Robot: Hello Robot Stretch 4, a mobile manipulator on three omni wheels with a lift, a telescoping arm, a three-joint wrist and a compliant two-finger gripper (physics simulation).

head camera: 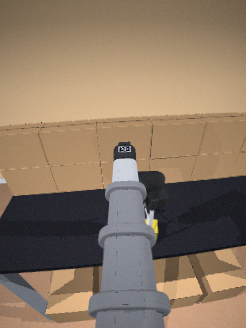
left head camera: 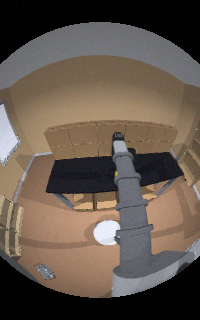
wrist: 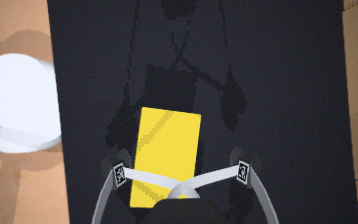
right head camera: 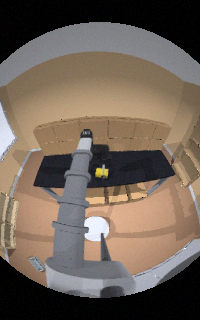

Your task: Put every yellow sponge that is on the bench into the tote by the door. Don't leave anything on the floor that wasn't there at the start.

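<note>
A yellow sponge (head camera: 154,227) (left head camera: 116,174) (right head camera: 98,173) (wrist: 167,135) lies flat on the black bench top (head camera: 60,220) (left head camera: 75,175) (right head camera: 52,170) (wrist: 300,75). My gripper (wrist: 180,160) is open, pointing down above the sponge. In the wrist view its two fingertips stand on either side of the sponge's lower part, the left one close to its edge and the right one with a gap. The palm hides the sponge's lower right corner. In the head view the arm hides part of the sponge. I cannot make out the tote or the door.
A white round object (left head camera: 106,233) (right head camera: 95,229) (wrist: 25,100) stands on the floor before the bench. A small grey rectangular item (left head camera: 45,271) (right head camera: 36,263) lies on the floor. Tan cabinets (head camera: 70,145) line the bench's back. Open shelving (left head camera: 11,225) (right head camera: 187,165) stands at the sides.
</note>
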